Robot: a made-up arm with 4 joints.
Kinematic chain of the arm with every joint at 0, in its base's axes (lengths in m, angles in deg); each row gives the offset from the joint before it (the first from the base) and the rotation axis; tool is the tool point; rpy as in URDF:
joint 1: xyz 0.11 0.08 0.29 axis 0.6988 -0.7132 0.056
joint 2: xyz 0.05 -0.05 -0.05 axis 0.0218 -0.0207 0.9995
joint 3: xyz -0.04 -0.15 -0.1 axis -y
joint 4: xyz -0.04 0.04 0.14 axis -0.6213 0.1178 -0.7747
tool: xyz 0 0.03 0.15 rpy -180 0 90
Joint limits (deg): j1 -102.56..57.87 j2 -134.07..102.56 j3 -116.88..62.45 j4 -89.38..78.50
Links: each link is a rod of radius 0.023 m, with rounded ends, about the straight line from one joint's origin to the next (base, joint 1, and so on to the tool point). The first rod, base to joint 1, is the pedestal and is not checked.
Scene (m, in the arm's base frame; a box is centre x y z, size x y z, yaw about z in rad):
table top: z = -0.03
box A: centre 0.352 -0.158 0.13 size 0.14 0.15 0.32 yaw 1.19
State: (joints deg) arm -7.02 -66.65 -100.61 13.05
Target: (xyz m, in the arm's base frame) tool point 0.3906 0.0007 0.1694
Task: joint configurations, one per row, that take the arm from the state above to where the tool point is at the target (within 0.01 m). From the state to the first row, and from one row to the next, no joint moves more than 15 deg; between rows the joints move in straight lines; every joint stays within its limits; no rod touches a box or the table.
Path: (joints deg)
1: 5.83 -79.22 -95.17 21.11
2: 18.69 -91.79 -89.74 29.17
3: 31.75 -93.42 -94.20 42.00
4: 44.81 -95.06 -98.67 54.84
5: 57.87 -96.69 -103.13 67.67
6: 57.87 -84.86 -98.38 69.71
7: 57.87 -73.02 -93.63 71.74
8: 57.87 -61.19 -88.88 73.78
9: 57.87 -49.35 -84.13 75.81

